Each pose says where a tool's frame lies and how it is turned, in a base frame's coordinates. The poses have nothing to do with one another.
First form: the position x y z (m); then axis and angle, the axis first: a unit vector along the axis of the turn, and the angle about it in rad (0 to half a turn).
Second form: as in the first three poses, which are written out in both.
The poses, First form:
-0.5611, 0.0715, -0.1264, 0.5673, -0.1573, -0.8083, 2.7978
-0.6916, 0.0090, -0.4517, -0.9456, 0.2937, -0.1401, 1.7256
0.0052, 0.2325, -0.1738, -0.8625, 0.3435, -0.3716, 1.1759
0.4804, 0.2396, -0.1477, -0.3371, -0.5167, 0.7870, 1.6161
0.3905, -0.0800, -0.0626, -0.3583, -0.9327, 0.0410, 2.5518
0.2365, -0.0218, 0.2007, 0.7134, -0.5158, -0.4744, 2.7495
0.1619, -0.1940, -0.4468, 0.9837, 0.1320, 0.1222, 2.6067
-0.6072, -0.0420, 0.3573, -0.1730, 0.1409, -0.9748, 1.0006
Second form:
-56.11, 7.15, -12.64, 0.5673, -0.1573, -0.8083, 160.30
-69.16, 0.90, -45.17, -0.9456, 0.2937, -0.1401, 98.87
0.52, 23.25, -17.38, -0.8625, 0.3435, -0.3716, 67.37
48.04, 23.96, -14.77, -0.3371, -0.5167, 0.7870, 92.60
39.05, -8.00, -6.26, -0.3583, -0.9327, 0.0410, 146.21
23.65, -2.18, 20.07, 0.7134, -0.5158, -0.4744, 157.53
16.19, -19.40, -44.68, 0.9837, 0.1320, 0.1222, 149.35
-60.72, -4.20, 35.73, -0.1730, 0.1409, -0.9748, 57.33

